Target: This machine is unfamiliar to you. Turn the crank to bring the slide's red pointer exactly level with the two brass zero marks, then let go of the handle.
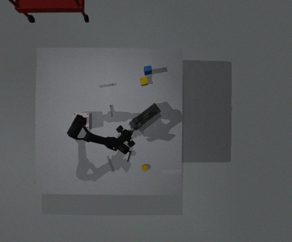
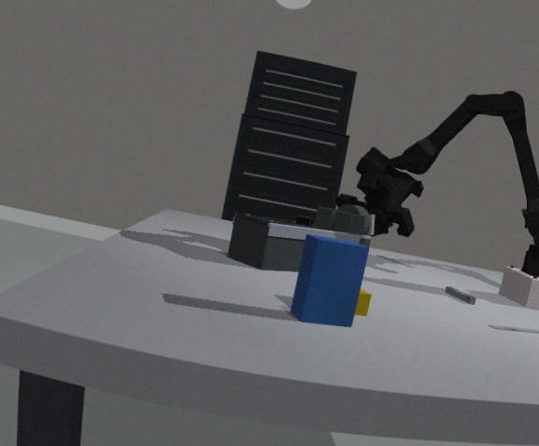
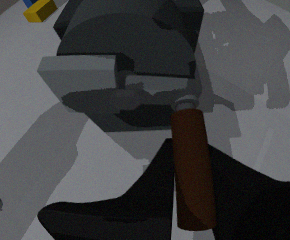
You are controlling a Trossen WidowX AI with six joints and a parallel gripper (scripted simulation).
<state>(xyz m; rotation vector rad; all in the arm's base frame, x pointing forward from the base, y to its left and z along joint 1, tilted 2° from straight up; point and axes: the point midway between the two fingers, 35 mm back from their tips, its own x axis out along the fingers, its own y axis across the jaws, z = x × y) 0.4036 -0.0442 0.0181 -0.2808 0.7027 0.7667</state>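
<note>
Now: the red pointer 11 cm ahead of my gripper tip, 15 cm to the left of it and 3 cm above it. From my gripper tip the other things lie so: brown crank handle (1 cm behind, 1 cm to the right, 3 cm above); black hex key (1 cm behind, 20 cm to the right, 5 cm below); yellow block (4 cm ahead, 44 cm to the left, 4 cm below).
</note>
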